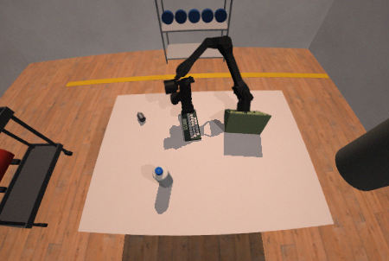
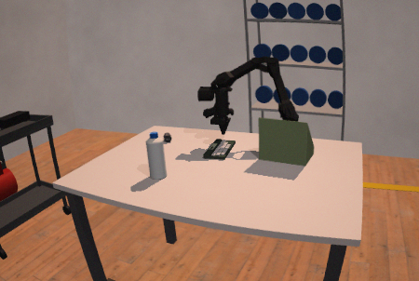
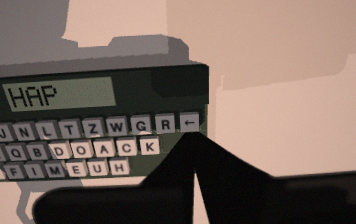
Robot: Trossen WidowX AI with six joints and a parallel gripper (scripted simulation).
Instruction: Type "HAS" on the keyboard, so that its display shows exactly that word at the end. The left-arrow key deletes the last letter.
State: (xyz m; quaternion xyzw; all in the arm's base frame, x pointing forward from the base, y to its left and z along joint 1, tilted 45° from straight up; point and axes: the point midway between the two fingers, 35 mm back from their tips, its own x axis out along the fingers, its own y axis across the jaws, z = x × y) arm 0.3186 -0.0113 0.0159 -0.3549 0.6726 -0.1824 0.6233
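Now: the left-arrow key 6 cm below my hand. Also, from my hand: small dark object (28 cm ahead, 6 cm to the left, 6 cm below).
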